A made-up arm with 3 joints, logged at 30 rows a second.
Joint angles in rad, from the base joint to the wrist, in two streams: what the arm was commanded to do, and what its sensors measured. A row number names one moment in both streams.
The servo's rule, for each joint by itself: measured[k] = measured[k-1] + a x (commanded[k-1-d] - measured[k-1]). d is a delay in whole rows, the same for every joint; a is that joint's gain. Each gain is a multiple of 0.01, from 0.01 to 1. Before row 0 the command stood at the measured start. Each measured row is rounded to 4 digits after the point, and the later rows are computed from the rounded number. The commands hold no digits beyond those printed.
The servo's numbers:
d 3
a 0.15 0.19 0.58
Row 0, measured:
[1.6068 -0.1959 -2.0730]
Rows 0 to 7, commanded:
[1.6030 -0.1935 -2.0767]
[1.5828 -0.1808 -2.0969]
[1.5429 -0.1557 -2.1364]
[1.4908 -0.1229 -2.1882]
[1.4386 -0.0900 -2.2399]
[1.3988 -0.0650 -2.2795]
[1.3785 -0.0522 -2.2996]
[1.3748 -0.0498 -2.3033]
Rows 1 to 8, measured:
[1.6068 -0.1959 -2.0730]
[1.6068 -0.1959 -2.0730]
[1.6068 -0.1959 -2.0730]
[1.6062 -0.1954 -2.0751]
[1.6027 -0.1926 -2.0877]
[1.5937 -0.1856 -2.1159]
[1.5783 -0.1737 -2.1578]
[1.5573 -0.1578 -2.2054]

